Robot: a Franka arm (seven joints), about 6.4 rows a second.
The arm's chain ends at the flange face. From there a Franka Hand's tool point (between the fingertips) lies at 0.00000 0.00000 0.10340 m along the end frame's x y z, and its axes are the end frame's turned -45 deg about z.
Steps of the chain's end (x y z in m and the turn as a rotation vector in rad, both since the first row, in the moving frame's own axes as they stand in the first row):
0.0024 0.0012 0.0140 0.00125 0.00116 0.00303
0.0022 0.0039 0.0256 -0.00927 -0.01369 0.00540
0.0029 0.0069 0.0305 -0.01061 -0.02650 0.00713
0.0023 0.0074 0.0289 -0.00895 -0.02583 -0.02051
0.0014 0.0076 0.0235 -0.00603 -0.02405 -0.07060
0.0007 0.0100 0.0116 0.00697 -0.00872 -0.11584
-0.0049 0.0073 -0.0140 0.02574 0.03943 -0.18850
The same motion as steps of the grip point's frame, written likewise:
0.0010 0.0025 0.0140 0.00006 0.00170 0.00303
-0.0029 0.0040 0.0256 0.00313 -0.01624 0.00540
-0.0055 0.0058 0.0305 0.01124 -0.02624 0.00713
-0.0062 0.0057 0.0289 0.01194 -0.02459 -0.02051
-0.0066 0.0051 0.0235 0.01274 -0.02127 -0.07060
-0.0068 0.0064 0.0116 0.01109 -0.00124 -0.11584
-0.0038 0.0022 -0.0141 -0.00968 0.04608 -0.18850

